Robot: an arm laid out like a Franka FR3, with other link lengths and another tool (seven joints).
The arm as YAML. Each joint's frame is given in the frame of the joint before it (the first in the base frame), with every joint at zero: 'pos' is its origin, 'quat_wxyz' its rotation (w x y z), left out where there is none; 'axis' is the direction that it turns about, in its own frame. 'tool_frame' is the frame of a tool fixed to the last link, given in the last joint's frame.
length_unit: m
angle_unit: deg
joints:
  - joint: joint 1
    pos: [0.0, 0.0, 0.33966]
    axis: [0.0, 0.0, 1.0]
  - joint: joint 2
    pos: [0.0, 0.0, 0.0]
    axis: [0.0, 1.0, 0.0]
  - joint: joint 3
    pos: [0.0, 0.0, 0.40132]
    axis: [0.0, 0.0, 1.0]
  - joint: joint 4
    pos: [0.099, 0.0, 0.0]
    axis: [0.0, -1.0, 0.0]
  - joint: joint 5
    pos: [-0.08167, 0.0, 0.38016]
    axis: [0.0, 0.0, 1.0]
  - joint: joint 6
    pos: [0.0, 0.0, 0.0]
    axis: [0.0, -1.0, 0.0]
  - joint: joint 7
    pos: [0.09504, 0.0, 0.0]
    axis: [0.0, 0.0, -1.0]
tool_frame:
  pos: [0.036, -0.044, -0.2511]
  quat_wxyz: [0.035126, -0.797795, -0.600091, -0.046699]
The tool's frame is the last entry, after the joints.
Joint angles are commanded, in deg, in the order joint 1, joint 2, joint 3, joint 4, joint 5, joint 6, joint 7. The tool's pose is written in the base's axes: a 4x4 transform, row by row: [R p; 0 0 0 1], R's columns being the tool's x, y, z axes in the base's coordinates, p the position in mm. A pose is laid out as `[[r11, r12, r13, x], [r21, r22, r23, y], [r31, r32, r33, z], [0, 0, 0, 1]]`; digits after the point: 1 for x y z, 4 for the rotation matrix.
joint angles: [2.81, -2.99, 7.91, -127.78, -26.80, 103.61, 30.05]
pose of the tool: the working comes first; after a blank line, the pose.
Where each joint sits with the arm in this pose, in the base's axes (m; each line is computed from the numbers above, not from the rounded line before):
joint 1: 0.0000 0.0000 0.3397
joint 2: 0.0000 0.0000 0.3397
joint 3: -0.0209 -0.0010 0.7404
joint 4: 0.0762 0.0174 0.7455
joint 5: 0.4289 0.0830 0.5955
joint 6: 0.4289 0.0830 0.5955
joint 7: 0.5128 0.1088 0.5591
the tool: 0.4905 -0.0588 0.3650

[[0.3694, 0.9132, -0.1724, 490.5], [0.8211, -0.4076, -0.3996, -58.8], [-0.4352, 0.0060, -0.9003, 365.0], [0, 0, 0, 1]]
